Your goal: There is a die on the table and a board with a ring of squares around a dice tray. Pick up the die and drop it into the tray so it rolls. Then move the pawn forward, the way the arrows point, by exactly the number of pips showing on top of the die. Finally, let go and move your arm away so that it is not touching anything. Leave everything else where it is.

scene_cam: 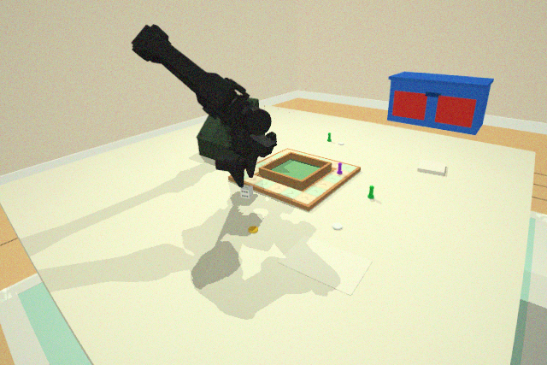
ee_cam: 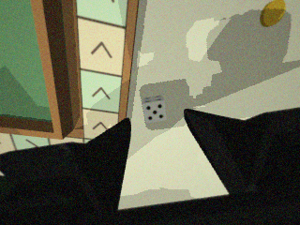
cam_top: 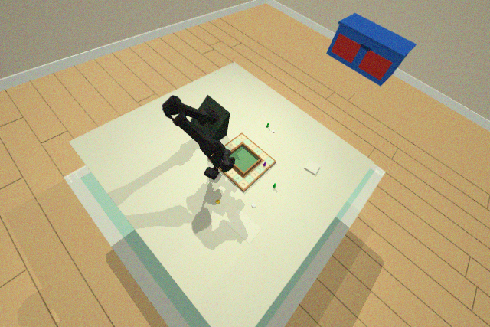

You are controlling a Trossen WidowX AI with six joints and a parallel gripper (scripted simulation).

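The white die is 30 mm below my gripper tip. Also, from my gripper tip: orange disc: 130 mm ahead, 90 mm to the right, 40 mm below; green dice tray: 180 mm to the left, 30 mm below, 10 mm ahead; purple pawn: 260 mm to the left, 110 mm ahead, 10 mm below.
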